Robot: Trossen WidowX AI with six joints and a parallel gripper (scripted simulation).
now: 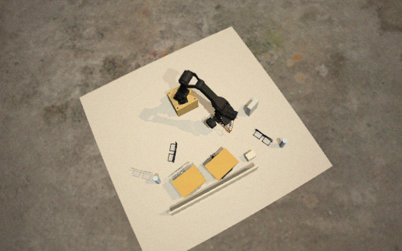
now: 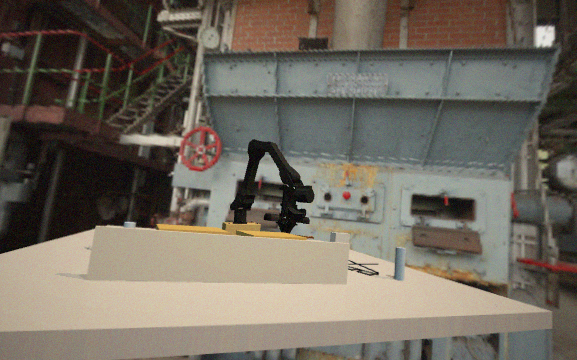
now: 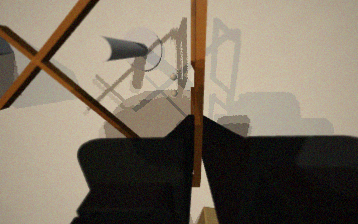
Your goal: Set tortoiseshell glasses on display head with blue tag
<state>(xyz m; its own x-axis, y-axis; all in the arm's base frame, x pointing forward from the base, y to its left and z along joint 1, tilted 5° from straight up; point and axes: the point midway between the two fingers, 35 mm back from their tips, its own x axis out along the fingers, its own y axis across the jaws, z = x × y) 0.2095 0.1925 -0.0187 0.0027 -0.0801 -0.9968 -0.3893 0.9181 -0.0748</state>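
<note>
My gripper tip is 7 cm to the right of the grey peg, 4 cm above it and 3 cm short of it. The rest, counted from my gripper tip: cream block (27 cm ahead, 12 cm to the left, 4 cm below); then low cream wall (42 cm ahead, 17 cm to the right, 1 cm below); then display head (31 cm to the right, 30 cm ahead, 1 cm below).
</note>
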